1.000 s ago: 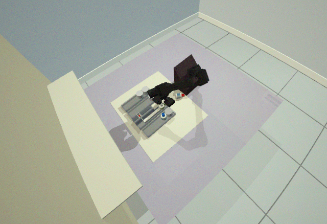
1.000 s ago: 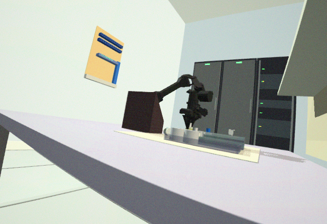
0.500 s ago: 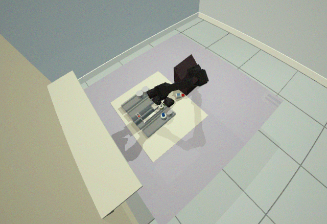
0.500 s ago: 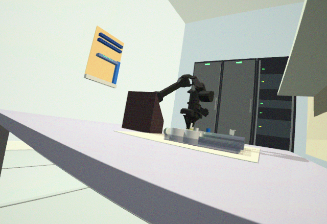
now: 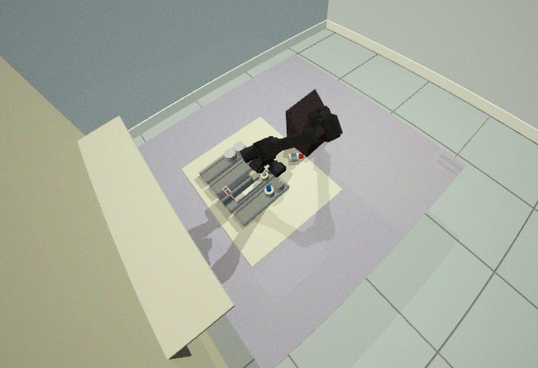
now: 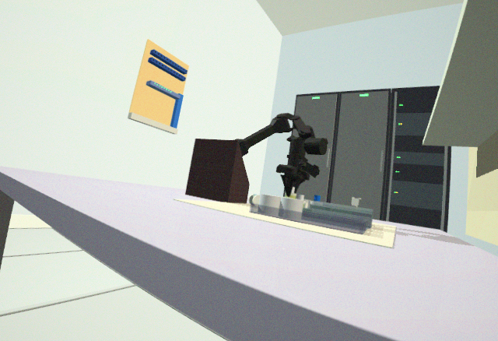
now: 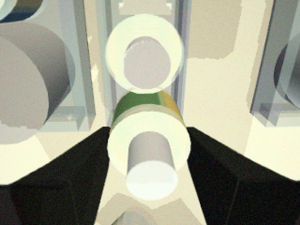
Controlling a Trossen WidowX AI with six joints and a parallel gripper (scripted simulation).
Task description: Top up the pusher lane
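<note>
The sprung lane lies 16 cm ahead of my gripper tip and 4 cm below it.
</note>
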